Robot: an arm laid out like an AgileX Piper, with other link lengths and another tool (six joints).
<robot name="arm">
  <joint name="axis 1" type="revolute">
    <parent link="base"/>
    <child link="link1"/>
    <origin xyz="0 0 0.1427"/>
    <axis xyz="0 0 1"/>
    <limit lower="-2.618" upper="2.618"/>
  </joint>
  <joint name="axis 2" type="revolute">
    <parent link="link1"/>
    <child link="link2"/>
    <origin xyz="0 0 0"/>
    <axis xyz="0 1 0"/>
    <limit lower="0" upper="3.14"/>
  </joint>
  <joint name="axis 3" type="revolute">
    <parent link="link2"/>
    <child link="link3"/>
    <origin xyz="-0.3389 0 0.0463"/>
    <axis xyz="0 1 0"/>
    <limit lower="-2.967" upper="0"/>
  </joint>
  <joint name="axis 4" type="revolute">
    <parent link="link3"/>
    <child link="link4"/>
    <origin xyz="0.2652 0 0.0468"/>
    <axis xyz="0.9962 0 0.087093"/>
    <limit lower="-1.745" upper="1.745"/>
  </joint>
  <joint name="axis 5" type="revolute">
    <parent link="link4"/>
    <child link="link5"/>
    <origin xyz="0 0 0"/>
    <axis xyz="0 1 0"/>
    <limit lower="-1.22" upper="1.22"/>
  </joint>
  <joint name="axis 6" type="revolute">
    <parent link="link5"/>
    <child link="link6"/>
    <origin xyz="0.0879 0 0.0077"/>
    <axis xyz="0.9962 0 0.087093"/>
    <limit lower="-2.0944" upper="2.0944"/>
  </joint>
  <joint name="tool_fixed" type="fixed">
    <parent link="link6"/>
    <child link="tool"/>
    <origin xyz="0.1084 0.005 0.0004" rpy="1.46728 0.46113 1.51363"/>
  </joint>
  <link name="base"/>
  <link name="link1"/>
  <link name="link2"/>
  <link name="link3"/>
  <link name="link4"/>
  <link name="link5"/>
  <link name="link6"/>
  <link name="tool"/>
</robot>
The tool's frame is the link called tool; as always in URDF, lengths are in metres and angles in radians.
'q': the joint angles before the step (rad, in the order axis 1, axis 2, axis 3, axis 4, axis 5, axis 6). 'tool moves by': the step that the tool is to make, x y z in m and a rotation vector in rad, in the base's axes. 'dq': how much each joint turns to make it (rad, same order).
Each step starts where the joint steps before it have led.
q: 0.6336 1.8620 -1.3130 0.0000 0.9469 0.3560
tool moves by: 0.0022 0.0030 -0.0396 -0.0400 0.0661 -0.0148
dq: 0.0001 0.0953 0.0000 0.0063 -0.0184 0.0118
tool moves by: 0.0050 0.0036 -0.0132 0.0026 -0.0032 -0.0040
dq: -0.0001 0.0319 0.0003 0.0000 -0.0363 0.0037
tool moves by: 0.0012 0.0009 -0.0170 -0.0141 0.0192 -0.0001
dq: 0.0000 0.0402 -0.0002 0.0001 -0.0161 0.0000
